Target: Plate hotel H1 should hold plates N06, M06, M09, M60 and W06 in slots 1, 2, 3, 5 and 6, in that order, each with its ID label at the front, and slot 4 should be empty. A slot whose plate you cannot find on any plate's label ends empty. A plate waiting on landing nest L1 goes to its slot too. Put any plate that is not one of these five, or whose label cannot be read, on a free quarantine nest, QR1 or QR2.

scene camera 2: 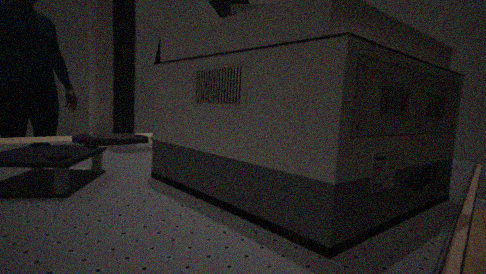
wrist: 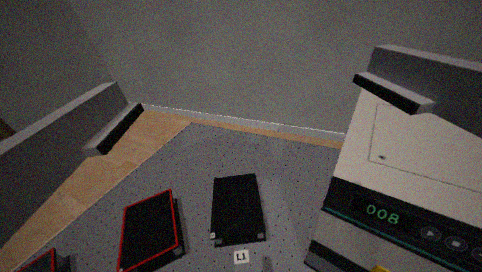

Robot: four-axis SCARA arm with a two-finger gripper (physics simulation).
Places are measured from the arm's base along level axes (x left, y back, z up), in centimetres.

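Pixels of known places: gripper, fingertip midpoint: (wrist: 245, 80); arm's base at its link origin: (scene camera 2: 112, 142).
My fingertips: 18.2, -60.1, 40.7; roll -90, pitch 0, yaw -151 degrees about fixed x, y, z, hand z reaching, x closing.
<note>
For each thing: its top centre in the pictures, then the offset to it from my fingertips, as dx, dy, dz. "spot": a spot on its surface instead.
- Landing nest L1 at its top centre: (wrist: 235, 199) +10.7, -9.8, -34.0
- red-rimmed quarantine nest at its top centre: (wrist: 147, 223) +27.5, +3.5, -34.0
- second red-rimmed nest at a spot on its surface: (wrist: 42, 263) spot: +43.0, +18.6, -34.5
- large pale instrument at its top centre: (scene camera 2: 303, 43) -28.1, -20.2, -13.9
- raised dark nest at its top centre: (scene camera 2: 48, 148) -56.9, +8.6, -33.8
My gripper (wrist: 245, 80) is open in the wrist view, its two fingers wide apart at left and right, with nothing between them; it is high over the bench. Landing nest L1 (wrist: 237, 210) is a black raised nest at lower middle, with its white tag in front; no plate shows on it. A red-rimmed quarantine nest (wrist: 149, 229) stands to its left, with no plate showing. Part of a second red-rimmed nest (wrist: 42, 263) shows at the bottom left corner. Their tags are out of view. Hotel H1 and plate labels do not show in either view.
A large pale instrument (scene camera 2: 250, 115) (wrist: 415, 150) with a green 008 display stands right of L1. In the dim scene view, a raised dark nest (scene camera 2: 47, 156) stands at left, a dark column (scene camera 2: 123, 65) behind, and a person (scene camera 2: 30, 75) at far left.
</note>
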